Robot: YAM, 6 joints.
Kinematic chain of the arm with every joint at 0, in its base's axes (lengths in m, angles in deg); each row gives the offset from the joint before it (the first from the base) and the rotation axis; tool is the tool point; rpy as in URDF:
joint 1: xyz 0 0 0.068 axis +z
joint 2: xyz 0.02 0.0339 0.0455 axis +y
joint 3: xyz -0.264 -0.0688 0 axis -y
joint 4: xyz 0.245 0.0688 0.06 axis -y
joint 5: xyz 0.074 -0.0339 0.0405 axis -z
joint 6: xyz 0.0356 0 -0.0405 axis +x
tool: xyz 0 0 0 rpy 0 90 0
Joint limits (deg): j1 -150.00..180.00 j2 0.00..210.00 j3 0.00..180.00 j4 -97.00..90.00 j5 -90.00..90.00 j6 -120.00..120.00
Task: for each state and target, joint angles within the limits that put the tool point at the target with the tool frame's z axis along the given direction. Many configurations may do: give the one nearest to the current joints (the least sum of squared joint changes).
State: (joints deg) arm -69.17 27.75 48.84 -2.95 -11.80 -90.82
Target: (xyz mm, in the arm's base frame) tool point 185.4 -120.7 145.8 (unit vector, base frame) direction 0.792 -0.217 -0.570
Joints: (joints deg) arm -35.70 70.85 19.81 14.51 -16.62 -90.82
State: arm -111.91 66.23 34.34 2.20 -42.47 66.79
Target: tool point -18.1 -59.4 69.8 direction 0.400 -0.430 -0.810
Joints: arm -126.25 40.45 0.12 -41.91 -35.21 66.79
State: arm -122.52 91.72 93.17 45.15 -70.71 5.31
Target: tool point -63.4 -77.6 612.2 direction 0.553 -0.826 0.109
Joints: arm -149.88 75.20 105.60 89.98 -82.74 5.31
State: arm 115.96 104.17 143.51 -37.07 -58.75 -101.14
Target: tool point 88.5 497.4 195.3 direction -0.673 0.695 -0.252
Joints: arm 76.62 127.83 94.27 7.73 -54.67 -101.14
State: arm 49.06 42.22 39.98 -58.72 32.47 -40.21
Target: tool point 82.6 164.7 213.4 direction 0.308 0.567 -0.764
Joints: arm 63.63 53.50 33.23 -29.57 1.38 -40.21
